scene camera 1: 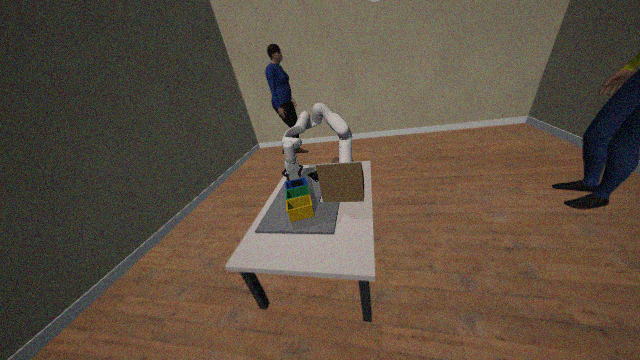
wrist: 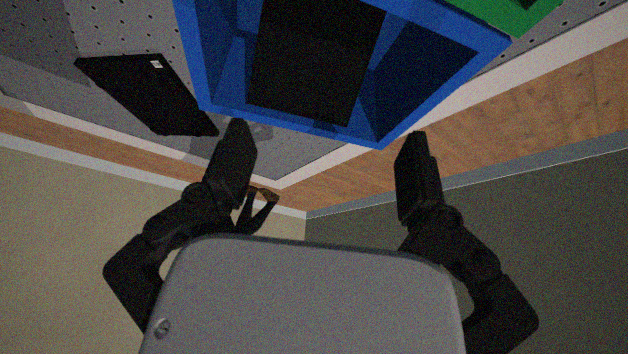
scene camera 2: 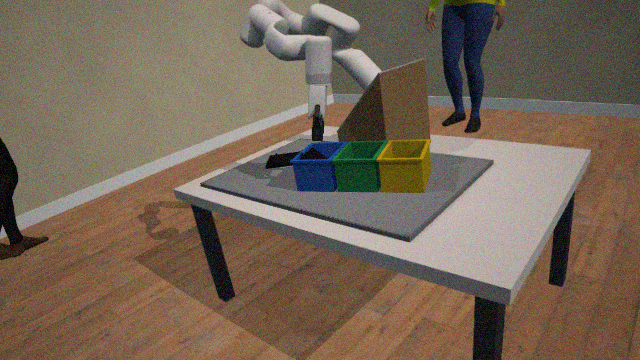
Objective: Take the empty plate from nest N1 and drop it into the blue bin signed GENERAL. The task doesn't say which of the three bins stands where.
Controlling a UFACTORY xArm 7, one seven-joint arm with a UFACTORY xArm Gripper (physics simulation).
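Pixels of known places: gripper, fingertip midpoint: (scene camera 1: 294,178) (wrist: 325,140) (scene camera 2: 318,137); arm's base at its link origin: (scene camera 1: 345,169).
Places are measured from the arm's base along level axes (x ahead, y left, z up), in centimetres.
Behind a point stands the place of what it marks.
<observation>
The black plate (scene camera 2: 314,153) {y -4.7, x 37.9, z -10.8 cm} (wrist: 315,60) {y -2.2, x 39.5, z -12.4 cm} lies tilted inside the blue bin (scene camera 2: 315,176) {y 2.2, x 46.7, z -14.3 cm} (wrist: 192,60) {y -4.5, x 31.9, z -9.2 cm}, partly below the rim. No sign reading GENERAL can be made out on the bin. My gripper (scene camera 1: 293,174) {y -0.6, x 39.7, z -4.6 cm} (scene camera 2: 317,136) {y -0.6, x 39.7, z -4.6 cm} (wrist: 325,140) {y -0.6, x 39.7, z -4.6 cm} is open, with nothing between its fingers. It hangs above the blue bin's rim, on the far side of the bin in the scene camera 2 view. No N1 label can be read.
A green bin (scene camera 1: 298,192) {y 6.3, x 36.5, z -13.1 cm} (scene camera 2: 358,175) {y 14.8, x 42.7, z -14.0 cm} and a yellow bin (scene camera 1: 301,212) {y 29.4, x 29.1, z -13.3 cm} (scene camera 2: 404,175) {y 27.3, x 38.7, z -14.1 cm} adjoin the blue one on the grey mat (scene camera 1: 272,222) {y 31.5, x 50.4, z -19.2 cm} (scene camera 2: 375,207) {y 24.1, x 49.7, z -19.2 cm}. Another flat black piece (scene camera 2: 281,160) {y -27.8, x 30.8, z -18.0 cm} (wrist: 145,95) {y -25.2, x 25.9, z -18.0 cm} is beside the blue bin. A tall brown panel (scene camera 1: 341,182) {y 10.9, x 2.9, z -4.0 cm} (scene camera 2: 406,105) {y 10.9, x 4.4, z -3.5 cm} stands nearby.
</observation>
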